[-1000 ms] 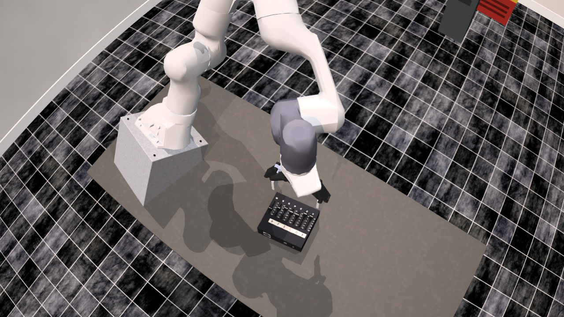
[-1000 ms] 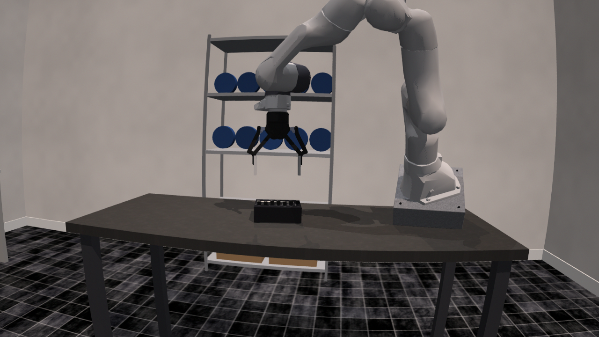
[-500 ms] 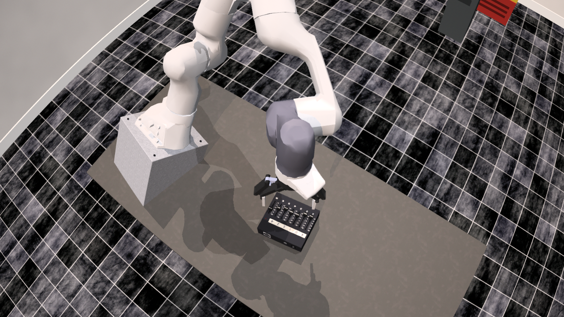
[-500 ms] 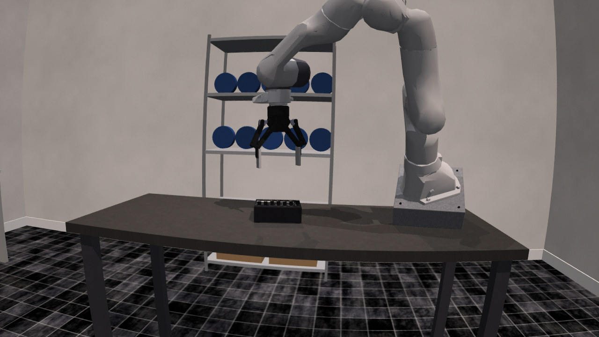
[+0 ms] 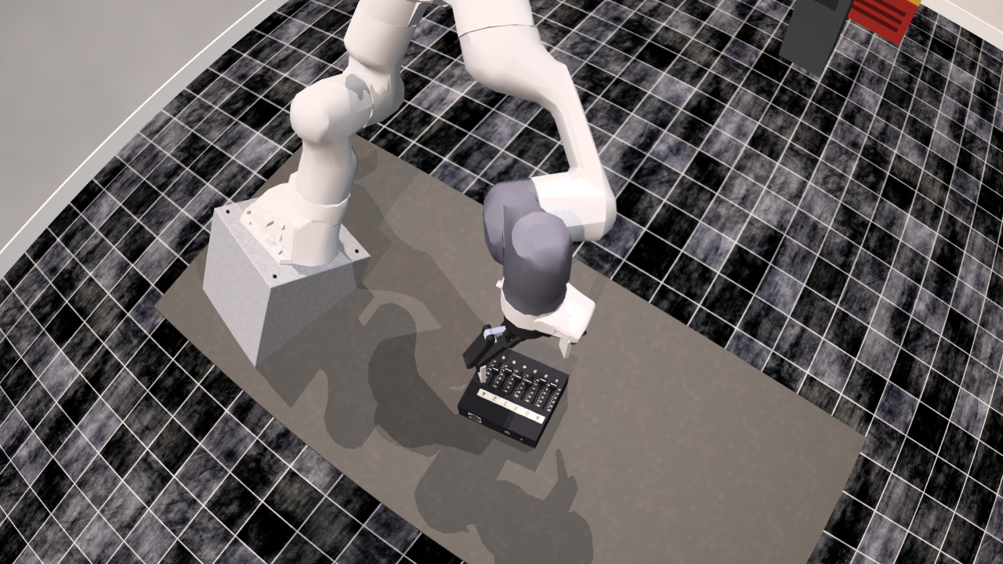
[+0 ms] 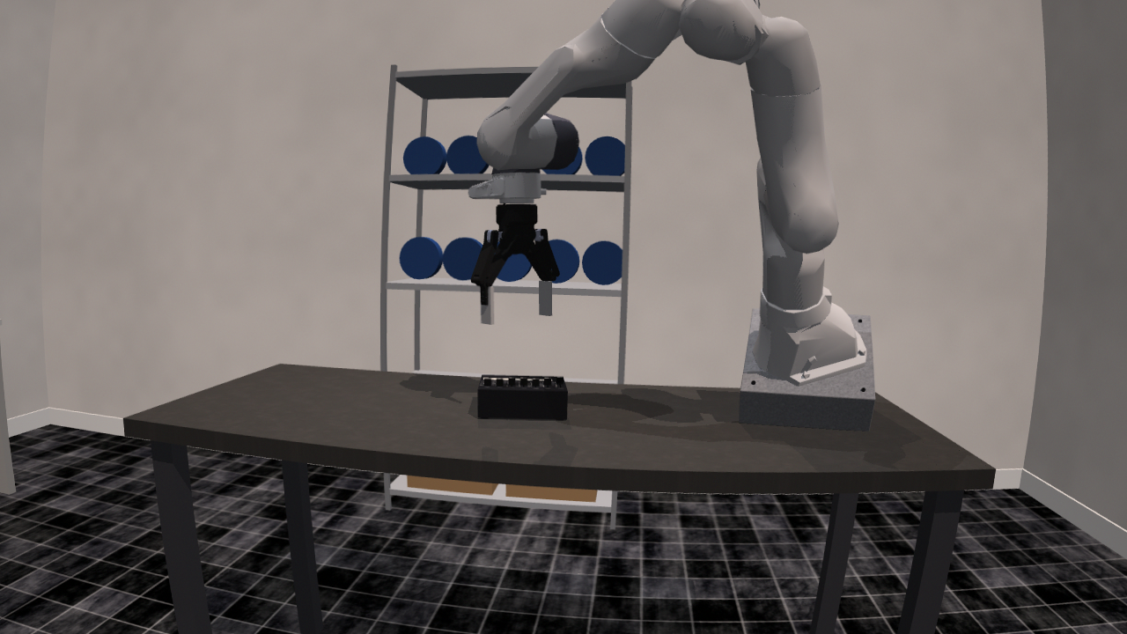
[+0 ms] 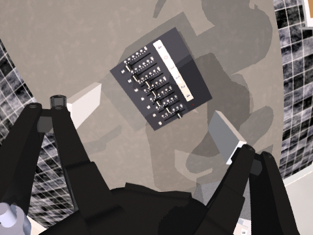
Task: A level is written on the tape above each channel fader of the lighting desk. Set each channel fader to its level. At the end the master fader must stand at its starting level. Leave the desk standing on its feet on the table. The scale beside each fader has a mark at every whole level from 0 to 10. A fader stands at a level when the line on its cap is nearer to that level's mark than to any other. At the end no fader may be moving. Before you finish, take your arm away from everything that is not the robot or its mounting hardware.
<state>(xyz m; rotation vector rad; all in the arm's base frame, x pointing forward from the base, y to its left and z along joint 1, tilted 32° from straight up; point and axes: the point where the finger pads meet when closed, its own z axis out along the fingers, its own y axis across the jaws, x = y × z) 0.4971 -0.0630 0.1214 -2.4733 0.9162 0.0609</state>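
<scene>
Now: hand 80 mm past the master fader, 20 mm to the left of it and 120 mm above it.
</scene>
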